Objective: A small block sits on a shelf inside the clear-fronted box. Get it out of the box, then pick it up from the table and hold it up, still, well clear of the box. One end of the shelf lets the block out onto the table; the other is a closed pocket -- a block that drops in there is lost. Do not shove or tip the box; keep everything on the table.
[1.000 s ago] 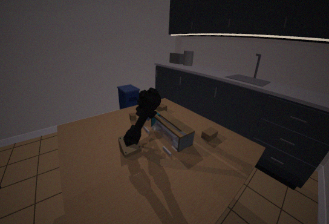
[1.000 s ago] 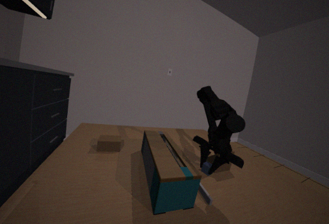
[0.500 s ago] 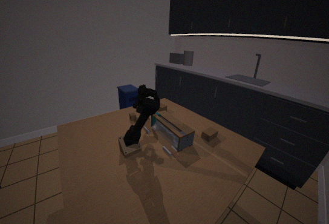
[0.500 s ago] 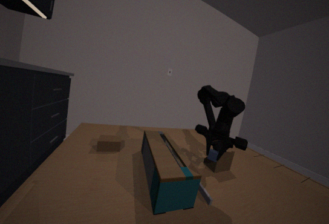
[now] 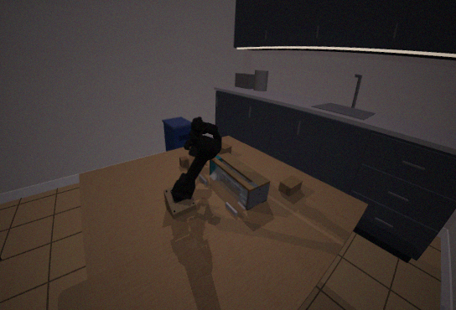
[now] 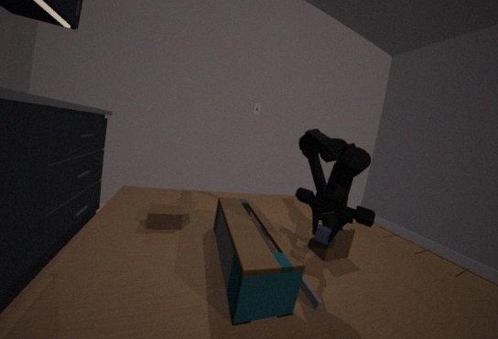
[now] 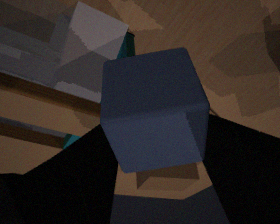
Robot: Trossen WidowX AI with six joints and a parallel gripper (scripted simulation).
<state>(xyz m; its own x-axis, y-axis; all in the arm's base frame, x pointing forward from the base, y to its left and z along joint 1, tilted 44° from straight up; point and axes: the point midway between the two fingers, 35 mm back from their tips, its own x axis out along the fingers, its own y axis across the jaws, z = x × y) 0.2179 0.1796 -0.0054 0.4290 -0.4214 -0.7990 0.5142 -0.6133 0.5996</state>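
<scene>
The blue block lies 1 cm to the right of my gripper tip and 1 cm behind it. Round my gripper tip: long box (17 cm to the right, 11 cm below, 8 cm ahead).
</scene>
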